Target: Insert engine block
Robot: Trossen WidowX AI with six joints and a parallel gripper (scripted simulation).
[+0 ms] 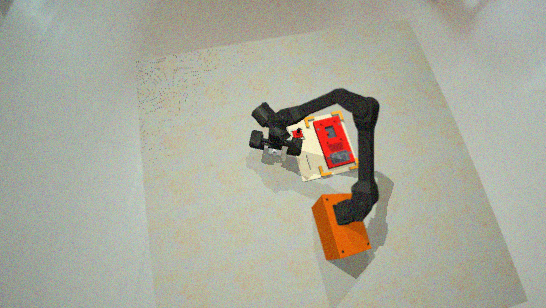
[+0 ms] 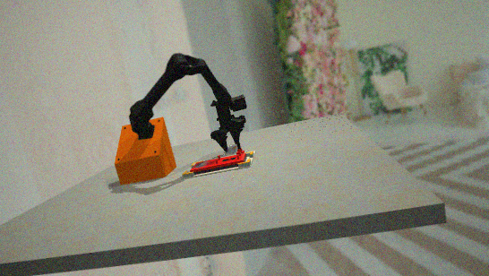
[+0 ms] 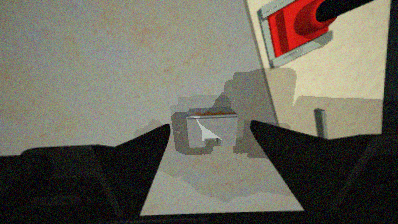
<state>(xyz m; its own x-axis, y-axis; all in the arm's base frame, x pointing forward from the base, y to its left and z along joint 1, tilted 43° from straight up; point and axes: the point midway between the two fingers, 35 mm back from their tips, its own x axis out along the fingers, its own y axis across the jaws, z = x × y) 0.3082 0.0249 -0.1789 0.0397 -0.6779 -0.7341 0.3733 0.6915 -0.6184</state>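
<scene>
The black peg lies 100 mm to the right of my gripper tip, 60 mm ahead of it and 20 mm above it. Round my gripper tip: cream base plate (200 mm to the right); engine block (10 mm behind).
</scene>
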